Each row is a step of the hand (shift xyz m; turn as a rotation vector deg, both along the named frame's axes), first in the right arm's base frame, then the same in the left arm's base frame.
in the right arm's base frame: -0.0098 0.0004 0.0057 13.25 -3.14 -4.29
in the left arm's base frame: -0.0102 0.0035 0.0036 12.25 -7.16 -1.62
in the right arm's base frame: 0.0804 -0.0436 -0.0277 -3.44 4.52 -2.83
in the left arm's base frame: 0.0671 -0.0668 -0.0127 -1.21 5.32 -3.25
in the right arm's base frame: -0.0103 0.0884 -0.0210 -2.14 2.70 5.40
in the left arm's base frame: 0.0219 0.0869 -0.0182 -2.30 3.32 4.97
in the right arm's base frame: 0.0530 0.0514 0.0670 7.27 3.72 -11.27
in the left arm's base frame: 0.0508 0.0336 0.0790 10.27 1.10 -9.33
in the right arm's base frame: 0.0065 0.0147 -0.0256 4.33 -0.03 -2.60
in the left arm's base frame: 0.0159 0.0115 -0.0229 4.56 -1.41 -1.65
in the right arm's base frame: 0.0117 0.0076 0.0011 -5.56 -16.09 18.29
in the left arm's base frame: 0.0130 0.0036 0.0039 -13.95 -13.27 15.92
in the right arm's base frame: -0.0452 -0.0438 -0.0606 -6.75 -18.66 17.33
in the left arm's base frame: -0.0425 -0.0287 -0.0707 -15.64 -15.36 14.61
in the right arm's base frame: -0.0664 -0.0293 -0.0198 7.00 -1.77 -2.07
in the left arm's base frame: -0.0664 -0.0076 -0.0345 6.39 -3.88 -0.67
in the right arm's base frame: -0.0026 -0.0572 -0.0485 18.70 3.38 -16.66
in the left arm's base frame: -0.0097 -0.0544 -0.0508 21.92 -2.85 -12.26
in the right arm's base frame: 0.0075 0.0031 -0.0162 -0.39 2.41 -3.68
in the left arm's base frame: 0.0113 0.0004 -0.0141 1.15 2.35 -3.56
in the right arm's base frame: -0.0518 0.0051 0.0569 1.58 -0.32 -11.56
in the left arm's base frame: -0.0586 0.0218 0.0452 3.81 -0.99 -10.99
